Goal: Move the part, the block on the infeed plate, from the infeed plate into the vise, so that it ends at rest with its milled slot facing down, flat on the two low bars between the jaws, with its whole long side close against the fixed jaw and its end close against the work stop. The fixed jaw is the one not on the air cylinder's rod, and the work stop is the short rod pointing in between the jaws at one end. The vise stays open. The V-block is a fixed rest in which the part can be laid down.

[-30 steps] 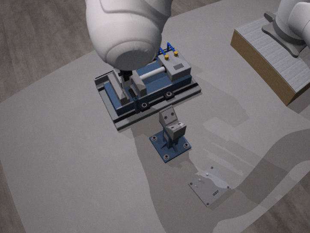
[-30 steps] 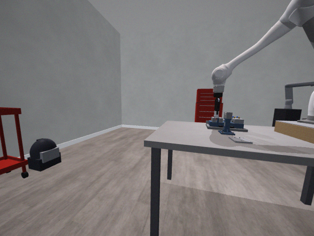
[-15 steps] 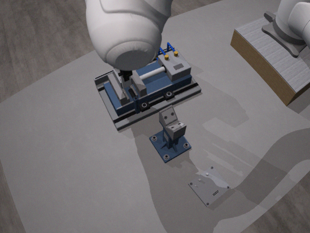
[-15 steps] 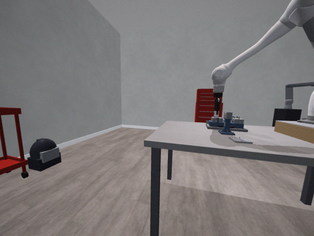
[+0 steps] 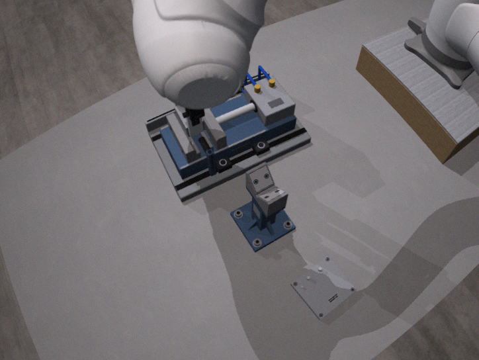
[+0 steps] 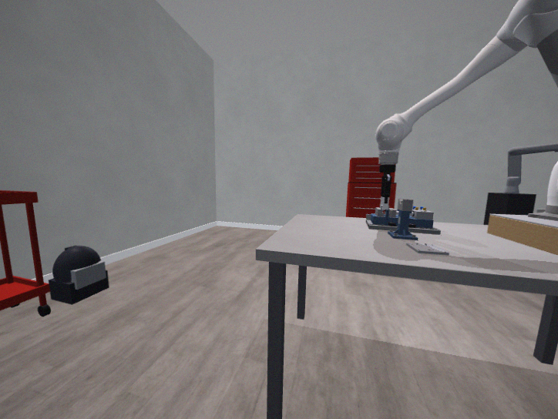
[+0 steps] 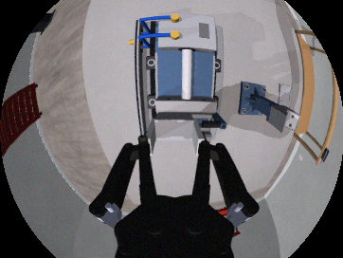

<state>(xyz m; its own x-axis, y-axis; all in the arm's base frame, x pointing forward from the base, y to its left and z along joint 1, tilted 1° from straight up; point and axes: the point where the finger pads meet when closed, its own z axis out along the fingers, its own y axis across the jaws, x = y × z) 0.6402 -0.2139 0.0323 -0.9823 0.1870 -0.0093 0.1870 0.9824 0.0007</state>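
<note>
My gripper is now 30 mm above the part. Also, from my hand: work stop (10 mm ahead, 70 mm to the left, 30 mm below); then moving jaw (30 mm behind, 30 mm to the left, 40 mm below); then fixed jaw (30 mm ahead, 20 mm to the left, 40 mm below).
</note>
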